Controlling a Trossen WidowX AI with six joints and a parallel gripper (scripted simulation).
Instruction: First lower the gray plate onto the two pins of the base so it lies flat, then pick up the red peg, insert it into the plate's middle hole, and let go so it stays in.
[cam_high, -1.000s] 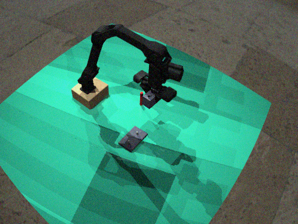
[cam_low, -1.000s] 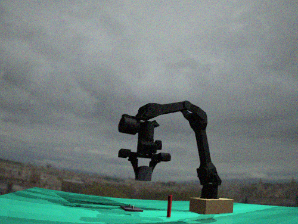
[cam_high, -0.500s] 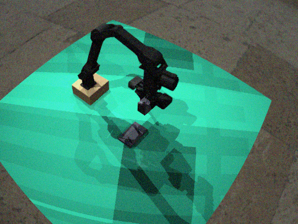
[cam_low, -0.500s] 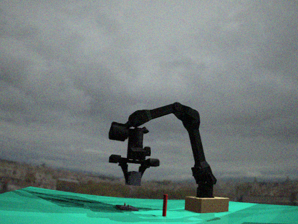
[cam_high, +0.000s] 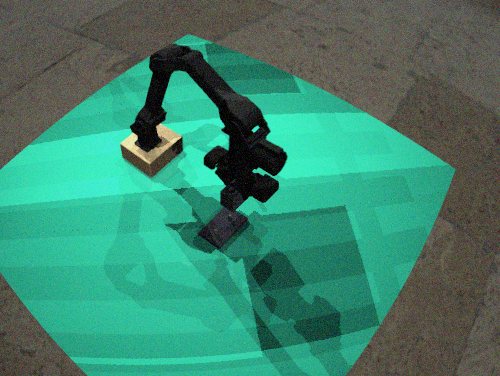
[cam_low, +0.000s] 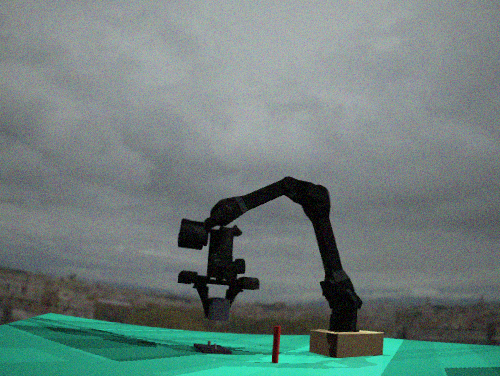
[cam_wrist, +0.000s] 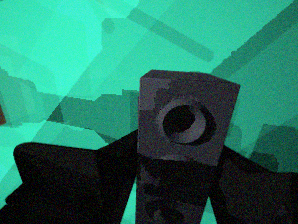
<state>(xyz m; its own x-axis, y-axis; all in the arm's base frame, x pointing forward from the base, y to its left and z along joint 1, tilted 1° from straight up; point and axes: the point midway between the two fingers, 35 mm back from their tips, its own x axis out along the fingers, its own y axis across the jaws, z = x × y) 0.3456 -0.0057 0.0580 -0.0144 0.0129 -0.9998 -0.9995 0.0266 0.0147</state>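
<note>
My gripper tip is now 1 cm past the base, 5 cm to the left of it and 8 cm above it. Also, from my gripper tip: gray plate: 3 cm above; then red peg: 10 cm behind, 13 cm to the left, 5 cm below.
</note>
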